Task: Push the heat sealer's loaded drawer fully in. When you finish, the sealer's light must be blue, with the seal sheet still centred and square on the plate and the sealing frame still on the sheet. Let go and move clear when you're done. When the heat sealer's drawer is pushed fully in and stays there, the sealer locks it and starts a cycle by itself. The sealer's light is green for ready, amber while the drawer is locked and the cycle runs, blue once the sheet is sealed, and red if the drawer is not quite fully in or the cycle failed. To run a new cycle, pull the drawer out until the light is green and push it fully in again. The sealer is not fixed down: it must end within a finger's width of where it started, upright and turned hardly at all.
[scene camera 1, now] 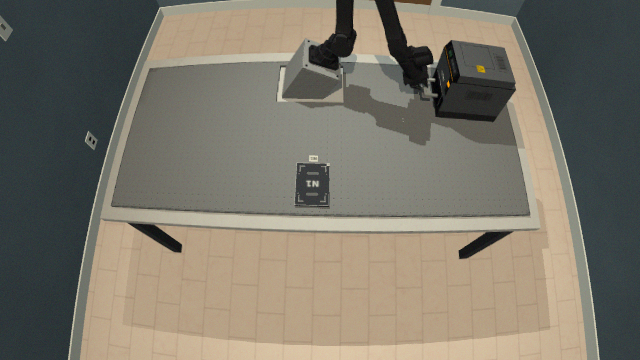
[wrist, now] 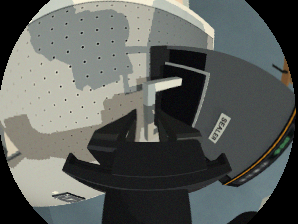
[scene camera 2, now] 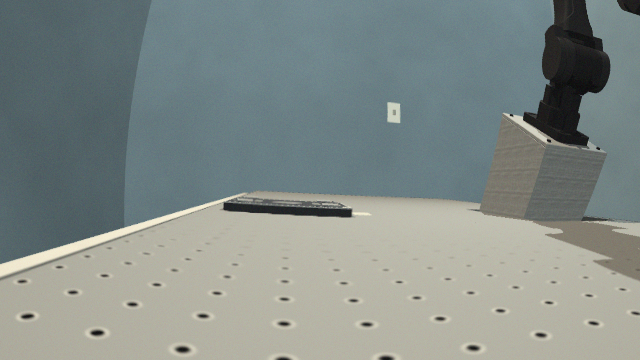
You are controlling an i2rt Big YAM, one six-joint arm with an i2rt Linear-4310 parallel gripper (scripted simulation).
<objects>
A heat sealer shows in scene camera 1 and in the wrist view; in scene camera 2 it is out of frame. One and the same spot on the heat sealer: (wrist: 235,104) is (scene camera 1: 441,67).
</objects>
